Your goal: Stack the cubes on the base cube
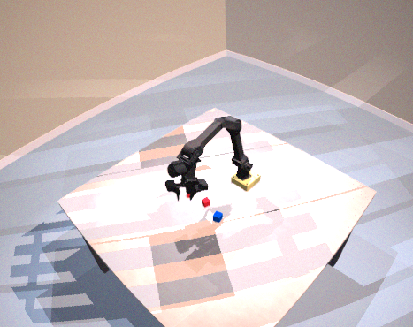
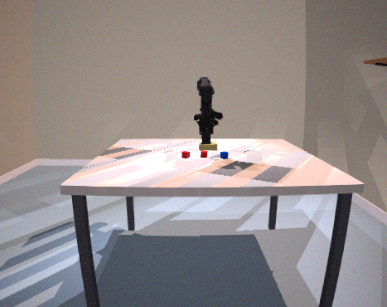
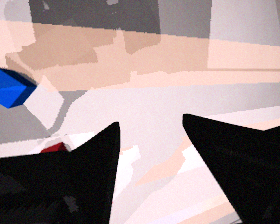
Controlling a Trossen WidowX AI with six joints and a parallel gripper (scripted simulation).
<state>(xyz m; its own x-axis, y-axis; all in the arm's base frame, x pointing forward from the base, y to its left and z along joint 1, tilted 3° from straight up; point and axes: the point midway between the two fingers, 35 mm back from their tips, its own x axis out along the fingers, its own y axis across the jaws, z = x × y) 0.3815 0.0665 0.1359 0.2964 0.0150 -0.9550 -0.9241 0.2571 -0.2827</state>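
My gripper tip is now 130 mm past the blue cube, 80 mm to the right of it and 120 mm above it.
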